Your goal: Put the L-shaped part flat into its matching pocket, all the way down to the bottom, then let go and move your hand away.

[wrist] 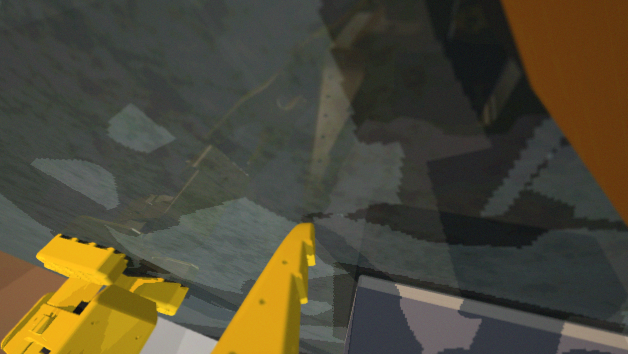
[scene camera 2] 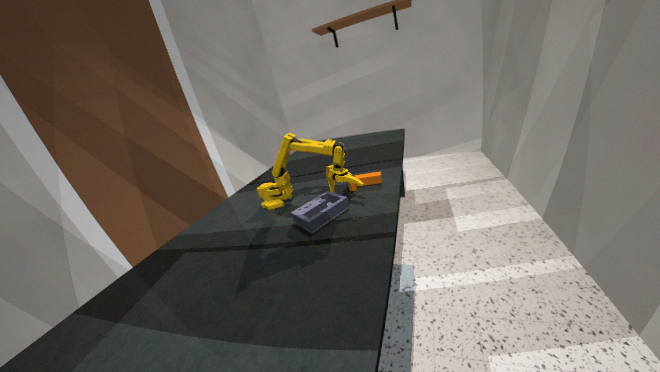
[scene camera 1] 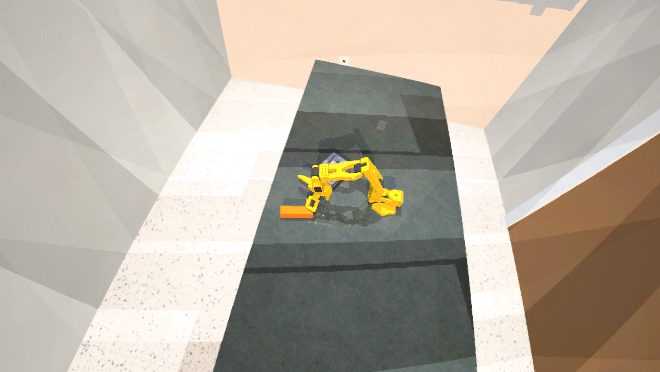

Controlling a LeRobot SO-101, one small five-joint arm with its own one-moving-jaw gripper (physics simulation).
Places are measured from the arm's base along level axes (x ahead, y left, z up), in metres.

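Where they show: hand, its tool point: [wrist: 314, 238] [scene camera 1: 327, 199]; arm's base, origin of its link: [wrist: 139, 269] [scene camera 2: 282, 201] [scene camera 1: 378, 201].
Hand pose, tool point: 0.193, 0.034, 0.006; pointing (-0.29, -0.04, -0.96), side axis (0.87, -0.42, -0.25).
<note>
Each offset is from my tool point to the top centre of the thing, as dx, dy, dz. Level surfaces: height alone.
The orange L-shaped part @(+0.099, +0.064, +0.024) [scene camera 1: 296, 212] [scene camera 2: 368, 178] [wrist: 585, 70] lies on the dark table near its long edge, outside the pocket block. The grey-violet block @(+0.004, -0.117, +0.031) [scene camera 1: 334, 158] [scene camera 2: 327, 218] [wrist: 382, 312] with the pocket sits apart from the part; the arm partly covers it in scene camera 1. My gripper [scene camera 2: 347, 187] is fully open and empty, above the table between the part and the block. In the wrist view one notched jaw of my gripper [wrist: 309, 230] shows, with the moving jaw swung out of the picture. The part is at the right edge there, away from that jaw.
The yellow arm base [scene camera 1: 387, 202] [scene camera 2: 274, 194] stands on the dark table @(dz -0.006) [scene camera 1: 350, 310] [scene camera 2: 225, 300]. The table's long edge runs close past the part's outer end, with speckled floor [scene camera 1: 175, 260] [scene camera 2: 490, 280] beyond. A wooden wall shelf [scene camera 2: 370, 16] hangs far behind.
</note>
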